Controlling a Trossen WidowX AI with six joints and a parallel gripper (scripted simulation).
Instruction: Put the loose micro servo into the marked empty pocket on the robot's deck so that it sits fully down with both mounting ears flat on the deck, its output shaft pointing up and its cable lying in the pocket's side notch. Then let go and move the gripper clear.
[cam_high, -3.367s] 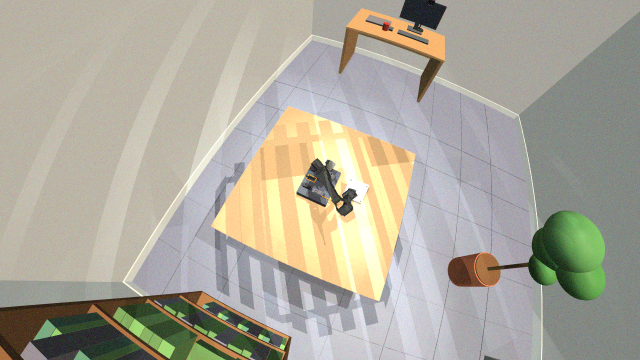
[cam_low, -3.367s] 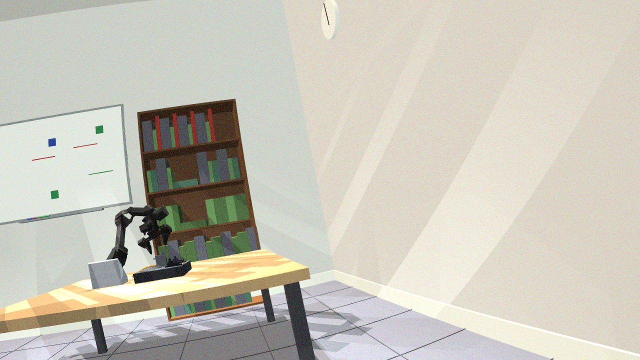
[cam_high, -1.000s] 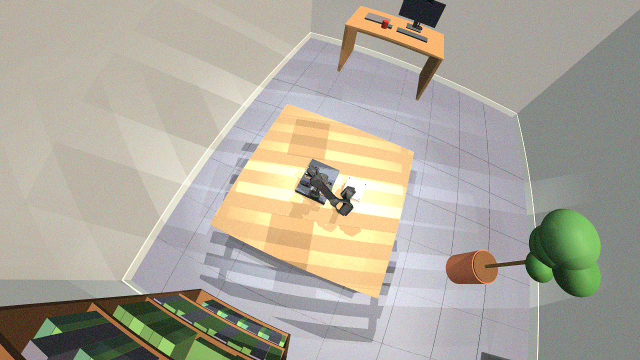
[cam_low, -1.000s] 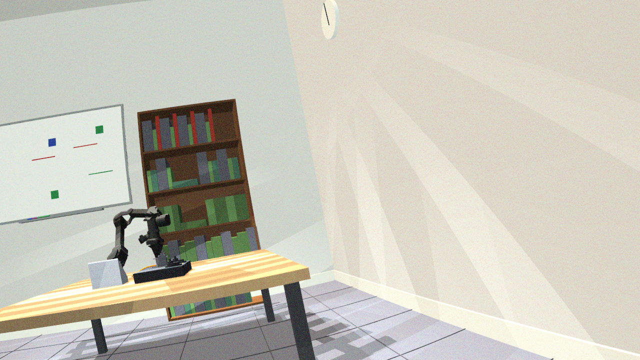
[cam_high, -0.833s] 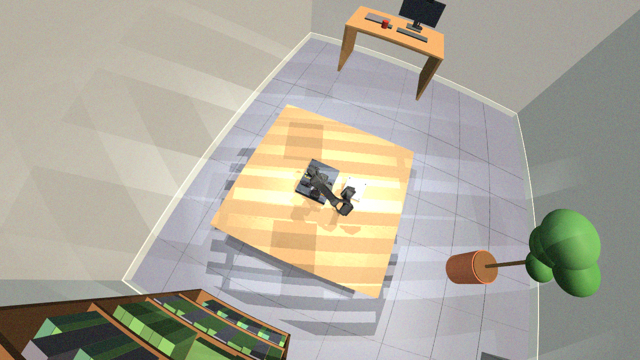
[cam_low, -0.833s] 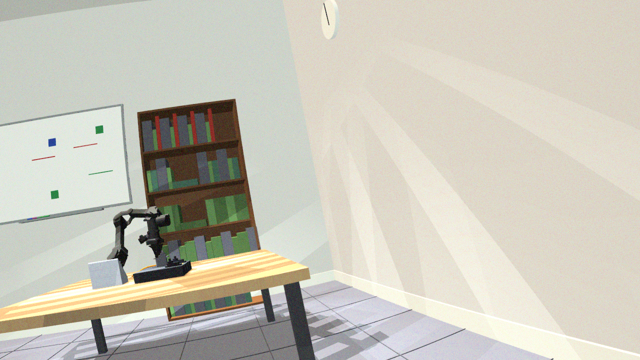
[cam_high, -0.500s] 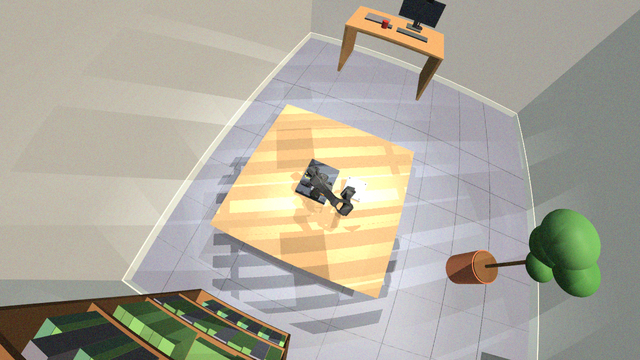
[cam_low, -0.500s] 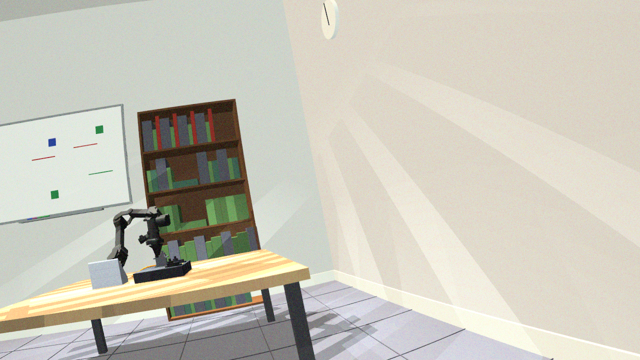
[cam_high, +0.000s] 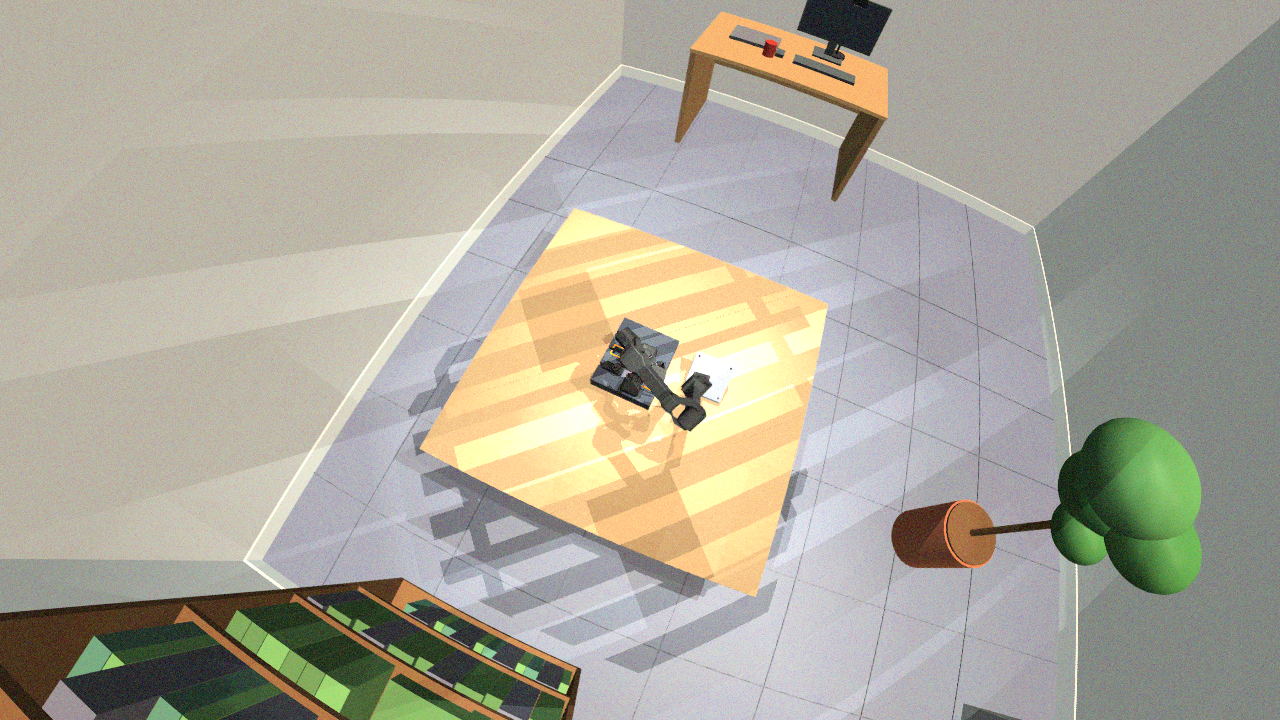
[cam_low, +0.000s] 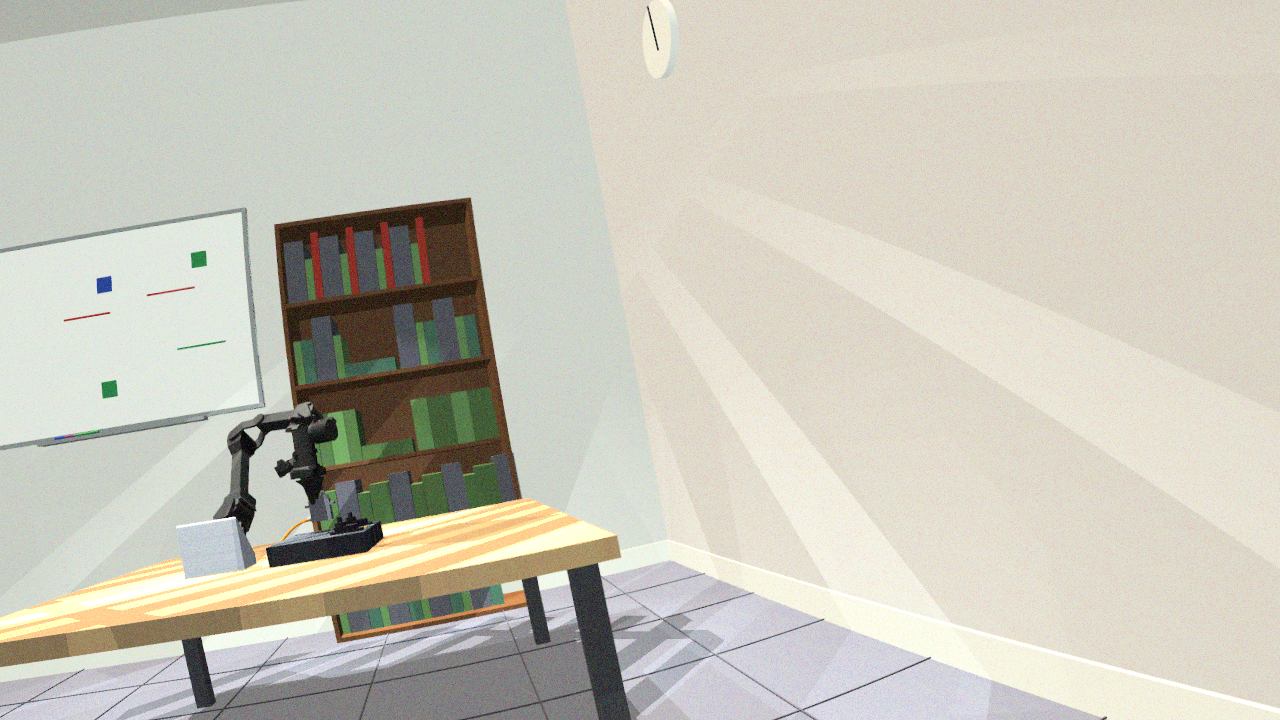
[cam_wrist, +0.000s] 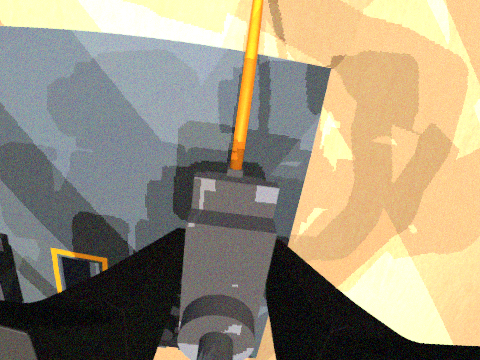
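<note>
Now: the robot deck 1 cm behind my gripper tip, 10 cm to the right of it and 10 cm below it.
</note>
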